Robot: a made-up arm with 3 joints. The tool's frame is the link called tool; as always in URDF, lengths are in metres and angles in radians. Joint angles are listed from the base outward. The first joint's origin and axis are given. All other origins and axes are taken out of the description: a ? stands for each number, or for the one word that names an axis. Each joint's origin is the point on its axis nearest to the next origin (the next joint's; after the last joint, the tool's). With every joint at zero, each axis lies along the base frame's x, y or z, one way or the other. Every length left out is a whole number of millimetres.
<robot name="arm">
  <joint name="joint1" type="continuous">
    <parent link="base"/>
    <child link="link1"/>
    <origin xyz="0 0 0.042" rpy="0 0 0"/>
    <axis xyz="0 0 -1"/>
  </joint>
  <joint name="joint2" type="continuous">
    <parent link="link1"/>
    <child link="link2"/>
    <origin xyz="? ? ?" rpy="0 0 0"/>
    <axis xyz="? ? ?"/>
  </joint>
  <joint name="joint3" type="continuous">
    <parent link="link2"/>
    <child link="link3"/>
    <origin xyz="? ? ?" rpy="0 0 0"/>
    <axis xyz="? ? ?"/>
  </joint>
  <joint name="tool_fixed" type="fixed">
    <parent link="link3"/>
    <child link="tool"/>
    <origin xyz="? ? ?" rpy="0 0 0"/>
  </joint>
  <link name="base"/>
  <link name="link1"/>
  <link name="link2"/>
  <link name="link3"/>
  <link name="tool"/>
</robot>
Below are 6 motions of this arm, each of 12 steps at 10 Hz.
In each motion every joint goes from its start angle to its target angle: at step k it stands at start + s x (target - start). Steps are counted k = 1, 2, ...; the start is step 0. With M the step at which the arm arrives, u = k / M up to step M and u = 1 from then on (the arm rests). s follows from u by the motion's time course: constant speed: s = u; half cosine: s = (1 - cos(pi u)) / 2; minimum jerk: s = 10 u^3 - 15 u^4 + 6 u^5.
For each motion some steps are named. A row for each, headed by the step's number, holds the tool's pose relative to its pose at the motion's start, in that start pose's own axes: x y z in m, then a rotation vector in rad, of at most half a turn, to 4 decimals.
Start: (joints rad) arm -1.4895 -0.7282 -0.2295
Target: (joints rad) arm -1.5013 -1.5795 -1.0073
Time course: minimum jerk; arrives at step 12
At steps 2, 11, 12:
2: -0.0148 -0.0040 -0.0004 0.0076 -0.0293 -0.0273
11: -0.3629 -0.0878 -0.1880 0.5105 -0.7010 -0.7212
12: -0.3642 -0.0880 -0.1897 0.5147 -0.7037 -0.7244

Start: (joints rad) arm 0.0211 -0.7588 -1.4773
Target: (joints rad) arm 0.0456 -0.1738 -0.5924
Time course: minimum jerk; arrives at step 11
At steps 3, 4, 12:
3: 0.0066 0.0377 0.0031 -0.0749 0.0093 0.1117
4: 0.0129 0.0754 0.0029 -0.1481 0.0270 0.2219
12: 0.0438 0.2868 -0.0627 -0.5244 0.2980 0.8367

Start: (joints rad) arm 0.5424 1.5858 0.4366
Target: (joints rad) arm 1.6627 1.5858 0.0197
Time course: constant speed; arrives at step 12
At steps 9, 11, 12:
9: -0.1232 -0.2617 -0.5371 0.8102 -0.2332 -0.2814
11: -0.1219 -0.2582 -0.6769 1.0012 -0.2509 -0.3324
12: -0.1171 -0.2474 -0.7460 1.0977 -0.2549 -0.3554

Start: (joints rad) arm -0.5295 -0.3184 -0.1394
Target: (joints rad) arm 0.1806 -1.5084 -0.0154
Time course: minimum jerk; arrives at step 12
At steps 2, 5, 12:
2: -0.0310 -0.0027 0.0035 -0.0025 -0.0430 -0.0194
5: -0.2973 0.0237 -0.0035 -0.0750 -0.4218 -0.1722
12: -0.6882 0.2603 -0.2218 -0.5035 -1.1747 -0.3531

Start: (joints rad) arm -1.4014 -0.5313 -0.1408
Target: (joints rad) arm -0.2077 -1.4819 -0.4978
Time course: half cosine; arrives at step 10
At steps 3, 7, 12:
3: -0.1955 0.0362 0.0460 -0.1085 -0.2178 -0.2724
7: -0.6008 0.3966 -0.0135 -0.5495 -0.8974 -0.8528
12: -0.6587 0.5475 -0.1020 -0.7484 -1.1458 -0.9608

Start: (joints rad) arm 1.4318 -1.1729 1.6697
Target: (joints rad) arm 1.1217 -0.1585 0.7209
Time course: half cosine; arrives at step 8
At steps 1, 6, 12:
1: -0.0070 -0.0205 -0.0056 0.0376 -0.0139 -0.0313
6: -0.0602 -0.3999 -0.2944 0.8868 0.0847 -0.5549
12: -0.0443 -0.4458 -0.3689 1.0238 0.1856 -0.6092

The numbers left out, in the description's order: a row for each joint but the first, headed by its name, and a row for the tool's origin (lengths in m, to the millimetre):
joint2: xyz 0.107 -0.428 0, axis 0 1 0
joint3: xyz -0.014 0 0.474, axis 0 0 1
tool: xyz 0.024 -0.037 0

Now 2 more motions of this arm.
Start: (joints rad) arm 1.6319 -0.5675 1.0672
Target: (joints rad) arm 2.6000 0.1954 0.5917
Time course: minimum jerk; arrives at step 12
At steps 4, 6, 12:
4: 0.0148 0.0045 0.0351 0.0858 0.1652 -0.2792
6: 0.0142 0.0097 0.0668 0.2016 0.3677 -0.6871
12: -0.0475 0.0592 0.0999 0.4134 0.6394 -1.4262

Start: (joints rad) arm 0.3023 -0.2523 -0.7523
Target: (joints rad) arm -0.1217 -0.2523 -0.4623
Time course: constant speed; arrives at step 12
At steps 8, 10, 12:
8: 0.0922 0.1018 -0.0331 0.0563 0.0433 0.4670
10: 0.1099 0.1315 -0.0411 0.0719 0.0526 0.5837
12: 0.1252 0.1625 -0.0489 0.0881 0.0612 0.7003

